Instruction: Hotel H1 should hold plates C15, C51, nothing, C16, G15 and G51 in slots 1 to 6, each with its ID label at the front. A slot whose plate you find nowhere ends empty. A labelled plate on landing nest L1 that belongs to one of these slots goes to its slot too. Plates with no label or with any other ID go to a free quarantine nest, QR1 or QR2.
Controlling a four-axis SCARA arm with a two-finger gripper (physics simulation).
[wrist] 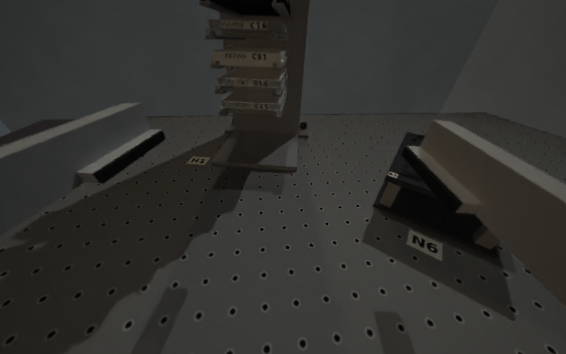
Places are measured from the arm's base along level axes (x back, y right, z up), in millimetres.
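Pixels of known places: gripper, fingertip midpoint: [280, 129].
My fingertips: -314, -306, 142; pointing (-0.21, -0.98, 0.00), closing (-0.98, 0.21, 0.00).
Observation:
Behind a point stands the place of what it marks, as x, y, z.
Hotel H1 [296, 75] @(-375, -578, 132) stands upright at the upper middle of the wrist view. From the bottom up it holds a clear plate [252, 105] @(-295, -465, 111) that seems to read C15, a clear plate [254, 82] @(-300, -464, 139) whose blurred label looks like G16, a cream plate [248, 59] @(-294, -465, 164) labelled C51 and a clear plate [246, 30] @(-294, -464, 190) labelled C16. The underside of a black plate [242, 6] @(-290, -509, 214) is cut off by the top edge; its label is hidden. My gripper [280, 129] @(-314, -306, 142) is open and empty, with its fingers wide apart in front of the hotel. L1, QR1 and QR2 do not show.
A dark raised nest [398, 161] @(-477, -387, 63) stands at the right, partly hidden by the right finger, with an N6 tag [425, 244] @(-472, -300, 13) in front. An H1 tag [198, 160] @(-197, -492, 13) lies left of the hotel's base. The table is perforated, with a wall behind it.

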